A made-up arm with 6 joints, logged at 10 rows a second.
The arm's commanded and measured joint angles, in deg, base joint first. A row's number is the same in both.
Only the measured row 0 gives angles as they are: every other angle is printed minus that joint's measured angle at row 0.
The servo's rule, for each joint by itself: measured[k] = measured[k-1] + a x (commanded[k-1-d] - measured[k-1]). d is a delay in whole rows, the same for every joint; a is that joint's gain. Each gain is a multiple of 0.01, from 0.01 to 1. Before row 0 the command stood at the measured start. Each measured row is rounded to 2 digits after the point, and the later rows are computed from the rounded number. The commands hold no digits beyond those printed.
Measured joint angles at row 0:
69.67, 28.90, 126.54, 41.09, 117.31, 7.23
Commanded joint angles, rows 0 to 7:
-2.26, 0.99, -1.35, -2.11, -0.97, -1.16
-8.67, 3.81, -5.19, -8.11, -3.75, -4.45
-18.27, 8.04, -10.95, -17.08, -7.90, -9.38
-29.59, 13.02, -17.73, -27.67, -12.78, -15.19
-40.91, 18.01, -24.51, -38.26, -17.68, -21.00
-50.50, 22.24, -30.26, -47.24, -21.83, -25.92
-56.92, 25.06, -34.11, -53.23, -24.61, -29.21
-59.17, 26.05, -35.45, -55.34, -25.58, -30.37
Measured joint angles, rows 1 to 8:
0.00, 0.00, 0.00, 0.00, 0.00, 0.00
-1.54, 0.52, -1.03, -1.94, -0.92, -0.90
-6.39, 2.26, -4.19, -7.62, -3.61, -3.67
-14.47, 5.32, -9.33, -16.32, -7.69, -8.12
-24.75, 9.40, -15.71, -26.76, -12.53, -13.63
-35.74, 13.96, -22.40, -37.34, -17.42, -19.38
-45.78, 18.35, -28.37, -46.45, -21.61, -24.48
-53.36, 21.91, -32.73, -52.69, -24.46, -28.17
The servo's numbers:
d 1
a 0.68 0.53 0.76 0.92 0.95 0.78

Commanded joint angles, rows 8 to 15:
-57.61, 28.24, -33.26, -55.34, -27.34, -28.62
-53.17, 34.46, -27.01, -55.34, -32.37, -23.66
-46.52, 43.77, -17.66, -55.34, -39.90, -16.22
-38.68, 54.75, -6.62, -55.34, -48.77, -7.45
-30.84, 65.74, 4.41, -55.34, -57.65, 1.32
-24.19, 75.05, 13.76, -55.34, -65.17, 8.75
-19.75, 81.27, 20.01, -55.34, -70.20, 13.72
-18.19, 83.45, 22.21, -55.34, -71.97, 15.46
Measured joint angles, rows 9 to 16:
-57.31, 24.10, -34.80, -55.13, -25.52, -29.89
-57.51, 26.29, -33.63, -55.32, -27.25, -28.90
-54.56, 30.62, -28.60, -55.34, -32.11, -24.81
-49.09, 37.59, -20.29, -55.34, -39.51, -18.11
-42.01, 46.68, -9.90, -55.34, -48.31, -9.80
-34.41, 56.78, 0.98, -55.34, -57.18, -1.13
-27.46, 66.46, 10.69, -55.34, -64.77, 6.58
-22.22, 74.31, 17.77, -55.34, -69.93, 12.15

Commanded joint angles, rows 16 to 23:
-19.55, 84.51, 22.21, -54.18, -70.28, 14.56
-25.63, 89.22, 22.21, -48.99, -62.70, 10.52
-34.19, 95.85, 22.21, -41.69, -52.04, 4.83
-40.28, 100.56, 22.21, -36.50, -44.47, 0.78
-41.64, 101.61, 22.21, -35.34, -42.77, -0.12
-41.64, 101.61, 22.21, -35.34, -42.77, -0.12
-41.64, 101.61, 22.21, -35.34, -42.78, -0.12
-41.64, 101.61, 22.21, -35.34, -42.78, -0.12
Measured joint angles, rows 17 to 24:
-19.48, 79.15, 21.14, -55.34, -71.87, 14.73
-19.53, 81.99, 21.95, -54.27, -70.36, 14.60
-23.68, 85.82, 22.15, -49.41, -63.08, 11.42
-30.83, 91.14, 22.20, -42.31, -52.59, 6.28
-37.26, 96.13, 22.21, -36.96, -44.88, 1.99
-40.24, 99.03, 22.21, -35.47, -42.88, 0.34
-41.19, 100.40, 22.21, -35.35, -42.78, -0.02
-41.50, 101.04, 22.21, -35.34, -42.78, -0.10

